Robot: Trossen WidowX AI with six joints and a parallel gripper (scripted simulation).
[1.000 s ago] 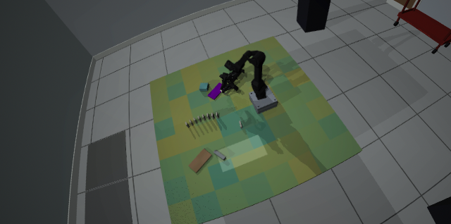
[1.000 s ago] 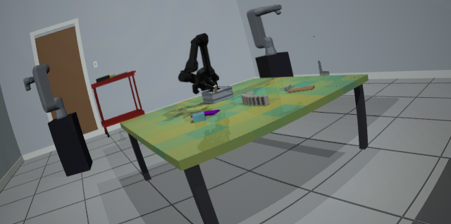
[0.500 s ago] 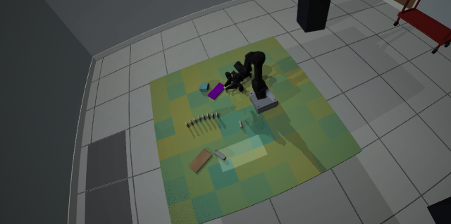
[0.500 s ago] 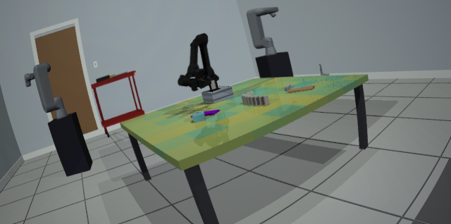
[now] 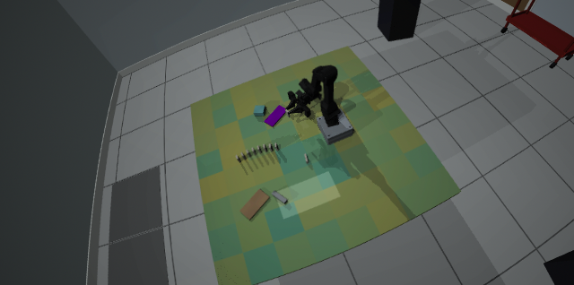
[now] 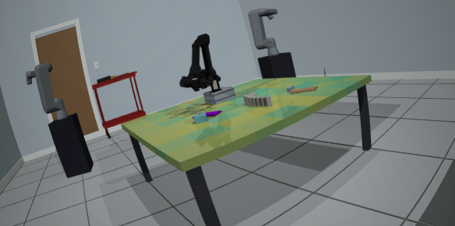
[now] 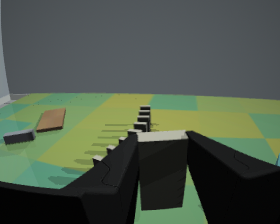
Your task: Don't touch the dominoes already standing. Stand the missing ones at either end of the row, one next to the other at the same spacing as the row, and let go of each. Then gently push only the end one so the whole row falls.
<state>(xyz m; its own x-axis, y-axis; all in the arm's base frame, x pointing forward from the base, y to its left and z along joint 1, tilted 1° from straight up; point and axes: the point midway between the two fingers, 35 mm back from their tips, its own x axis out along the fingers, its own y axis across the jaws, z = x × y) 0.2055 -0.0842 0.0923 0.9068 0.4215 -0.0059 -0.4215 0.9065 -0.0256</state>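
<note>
My gripper tip is 16 cm above the flat purple piece, 11 cm to the left of it and 8 cm short of it. Also, from my gripper tip: teal block 18 cm to the right, 18 cm ahead, 14 cm below; grey piece 42 cm to the left, 15 cm below, 13 cm ahead; flat brown board 43 cm to the left, 26 cm ahead, 16 cm below.
</note>
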